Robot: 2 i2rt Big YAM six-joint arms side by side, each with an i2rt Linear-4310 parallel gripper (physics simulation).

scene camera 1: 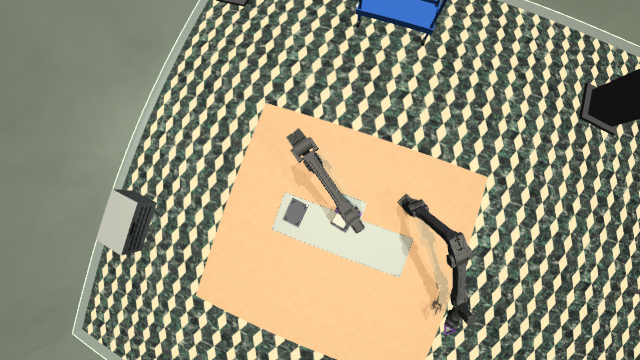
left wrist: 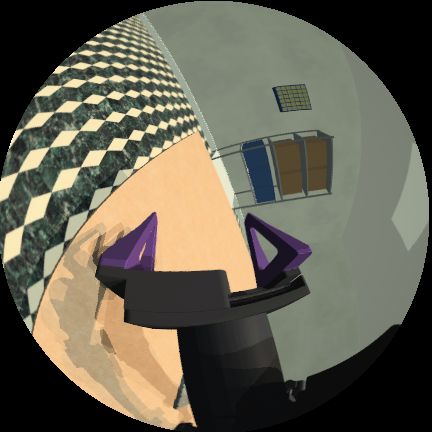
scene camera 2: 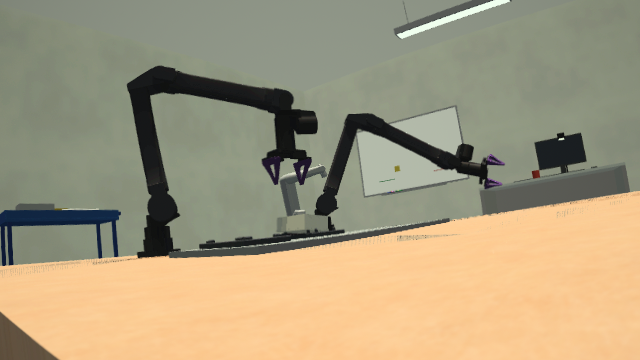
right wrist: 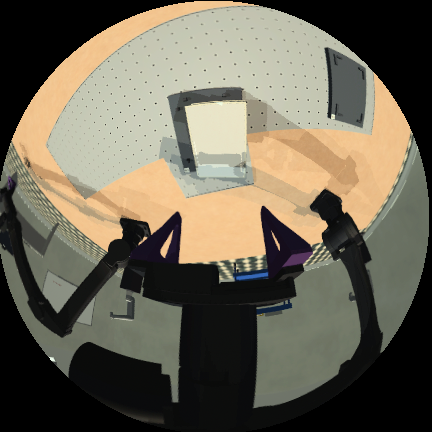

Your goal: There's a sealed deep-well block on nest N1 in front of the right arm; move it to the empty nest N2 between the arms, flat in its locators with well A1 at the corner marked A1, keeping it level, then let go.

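Where they show: left gripper, fingertip midpoint: (scene camera 1: 446,328) (left wrist: 202,216) (scene camera 2: 503,174); right gripper, fingertip midpoint: (scene camera 2: 289,184) (right wrist: 219,211); left arm's base, link origin: (scene camera 1: 407,204) (right wrist: 135,225); right arm's base, link origin: (scene camera 2: 159,255) (right wrist: 325,201).
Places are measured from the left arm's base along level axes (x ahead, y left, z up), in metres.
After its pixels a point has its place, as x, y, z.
Observation:
The pale sealed deep-well block (scene camera 1: 340,221) @[0.409, -0.226, 0.072] (scene camera 2: 306,223) @[0.447, -0.257, 0.051] (right wrist: 217,130) @[0.396, -0.235, 0.072] stands roughly level on dark nest N2 (right wrist: 179,120) @[0.392, -0.169, 0.025] between the arms. In the right wrist view, bare nest shows along the block's left and top sides; the block looks offset to the right. I cannot tell whether it is inside the locators, nor which corner is well A1. My right gripper (scene camera 2: 287,181) @[0.335, -0.250, 0.171] (right wrist: 219,211) @[0.335, -0.250, 0.171] is open and empty, above the block. Nest N1 (scene camera 1: 295,212) @[0.598, -0.467, 0.025] (scene camera 2: 245,242) @[0.697, -0.486, 0.020] (right wrist: 346,90) @[0.588, -0.456, 0.025] is empty. My left gripper (scene camera 1: 450,327) @[0.366, 0.692, 0.159] (scene camera 2: 494,171) @[0.366, 0.692, 0.159] (left wrist: 202,216) @[0.366, 0.692, 0.159] is open and empty, far off at the table's side.
A pale perforated plate (scene camera 1: 380,255) @[0.367, 0.125, 0.011] (right wrist: 125,100) @[0.433, -0.053, 0.013] lies under both nests on the wooden table (scene camera 1: 300,280) @[0.889, -0.099, 0.000] (scene camera 2: 350,300) @[1.263, -0.588, 0.000]. Both arm bases stand behind it in scene camera 1. A blue cart (scene camera 1: 400,12) (scene camera 2: 60,216) stands beyond the table.

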